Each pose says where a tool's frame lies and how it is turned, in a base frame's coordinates. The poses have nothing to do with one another.
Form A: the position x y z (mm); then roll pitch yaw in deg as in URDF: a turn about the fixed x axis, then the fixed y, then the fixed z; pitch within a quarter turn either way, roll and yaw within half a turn.
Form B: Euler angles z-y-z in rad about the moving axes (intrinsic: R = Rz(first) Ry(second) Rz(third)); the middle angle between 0 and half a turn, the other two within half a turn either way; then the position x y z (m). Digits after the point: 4 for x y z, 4 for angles.
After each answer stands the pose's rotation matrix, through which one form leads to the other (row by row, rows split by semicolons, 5 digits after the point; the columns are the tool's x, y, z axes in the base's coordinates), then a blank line. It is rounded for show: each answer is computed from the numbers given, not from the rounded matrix.
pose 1, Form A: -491.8 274.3 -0.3 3.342 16.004 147.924
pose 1, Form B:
2.3730 0.2852 0.2005 -0.4918 0.2743 -0.0003
-0.81450 -0.54376 -0.20226; 0.51046 -0.83737 0.19556; -0.27570 0.05604 0.95961

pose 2, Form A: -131.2 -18.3 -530.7 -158.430 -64.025 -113.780
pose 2, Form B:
-1.5715 1.9903 -2.9644 -0.1312 -0.0183 -0.5307
-0.17660 -0.98428 -0.00068; -0.40079 0.07255 -0.91329; 0.89899 -0.16102 -0.40731

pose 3, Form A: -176.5 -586.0 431.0 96.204 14.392 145.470
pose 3, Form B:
0.9411 1.6757 1.3182 -0.1765 -0.5860 0.4310
-0.79798 -0.14231 0.58565; 0.54905 0.22910 0.80378; -0.24855 0.96295 -0.10468

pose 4, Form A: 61.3 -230.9 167.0 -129.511 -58.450 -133.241
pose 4, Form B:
-1.3673 1.9102 -2.6992 0.0613 -0.2309 0.1670
-0.35846 -0.91388 0.19059; -0.38117 -0.04309 -0.92350; 0.85218 -0.40368 -0.33290

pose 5, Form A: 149.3 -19.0 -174.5 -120.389 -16.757 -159.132
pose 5, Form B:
-1.3741 2.0765 -1.9066 0.1493 -0.0190 -0.1745
-0.89473 -0.41259 0.17099; -0.34109 0.38409 -0.85798; 0.28831 -0.82598 -0.48439

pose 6, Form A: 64.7 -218.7 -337.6 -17.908 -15.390 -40.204
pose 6, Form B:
1.5567 0.4092 -2.3009 0.0647 -0.2187 -0.3376
0.73636 0.67656 0.00562; -0.62236 0.67407 0.39786; 0.26539 -0.29646 0.91743

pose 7, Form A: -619.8 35.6 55.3 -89.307 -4.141 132.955
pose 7, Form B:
-2.3910 1.5587 -1.6431 -0.6198 0.0356 0.0553
-0.67964 -0.05805 -0.73124; 0.72998 0.04461 -0.68201; 0.07221 -0.99732 0.01206

